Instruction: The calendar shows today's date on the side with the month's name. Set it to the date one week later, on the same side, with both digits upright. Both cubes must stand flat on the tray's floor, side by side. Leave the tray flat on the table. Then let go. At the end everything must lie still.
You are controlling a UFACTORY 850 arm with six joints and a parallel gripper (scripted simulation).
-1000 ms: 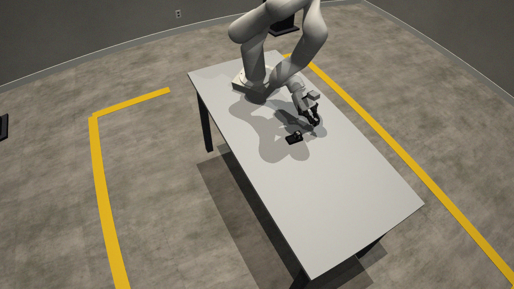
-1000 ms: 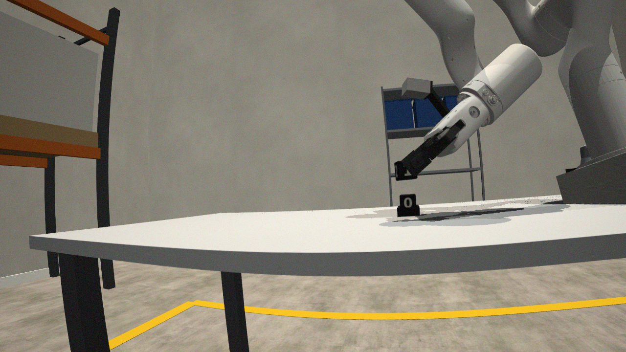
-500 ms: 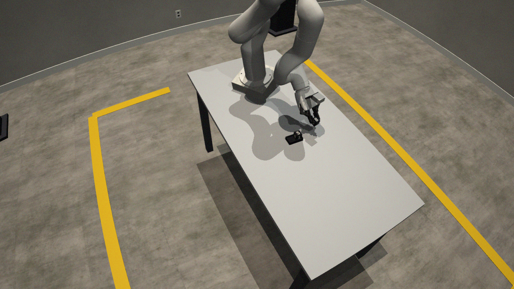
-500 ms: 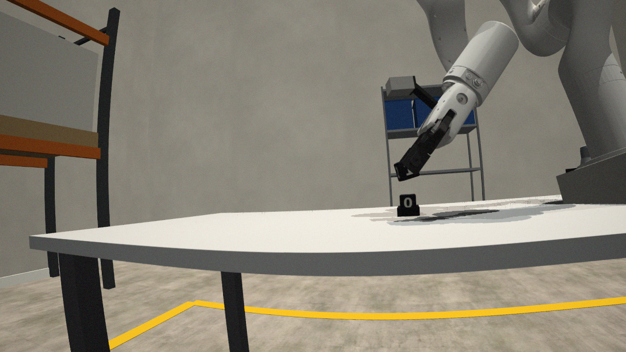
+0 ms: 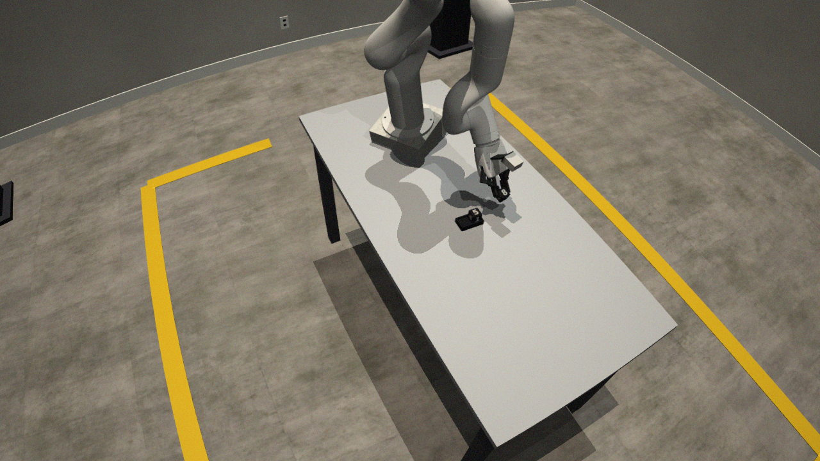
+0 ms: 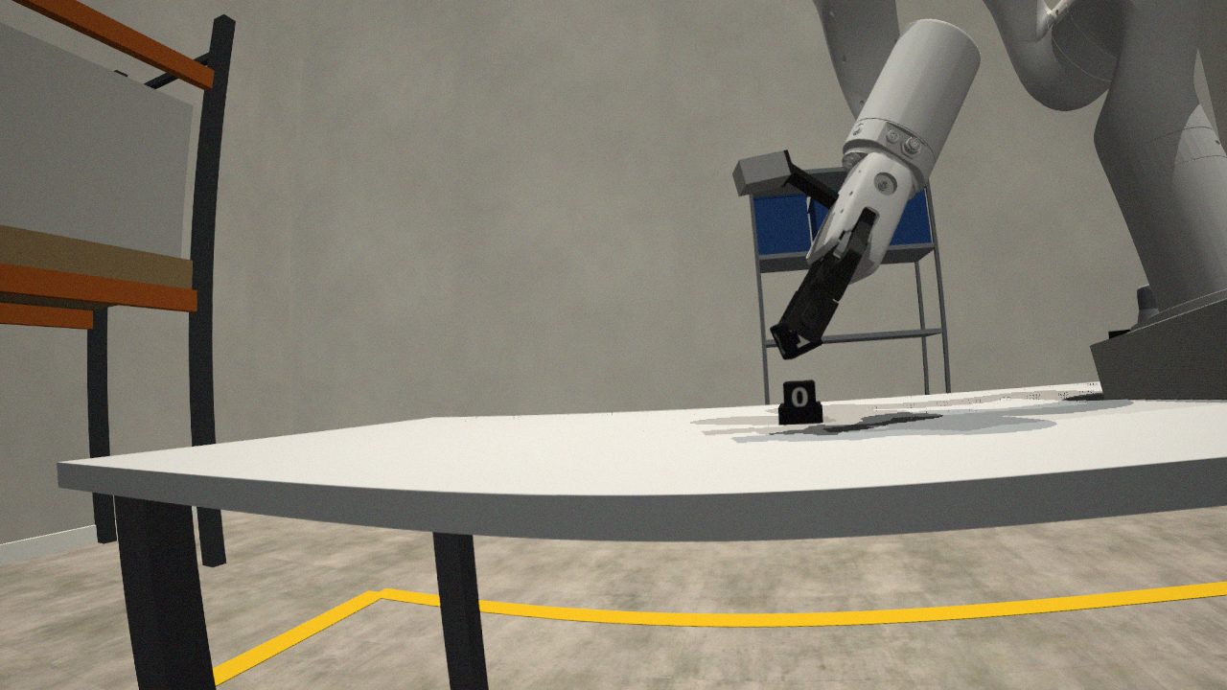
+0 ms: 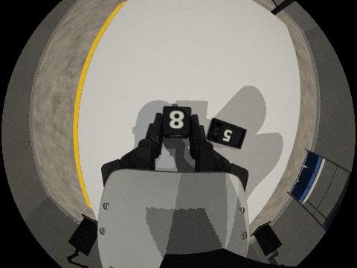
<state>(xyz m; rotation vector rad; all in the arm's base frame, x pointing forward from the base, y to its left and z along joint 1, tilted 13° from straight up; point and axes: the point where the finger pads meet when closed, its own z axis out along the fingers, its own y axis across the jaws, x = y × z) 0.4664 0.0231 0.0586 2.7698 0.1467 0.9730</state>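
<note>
Now: the black tray 110 mm to the right of my hand, 90 mm below it and 10 mm behind it. From my hand the other things lie so: black cube: 20 mm below, 10 mm ahead.
</note>
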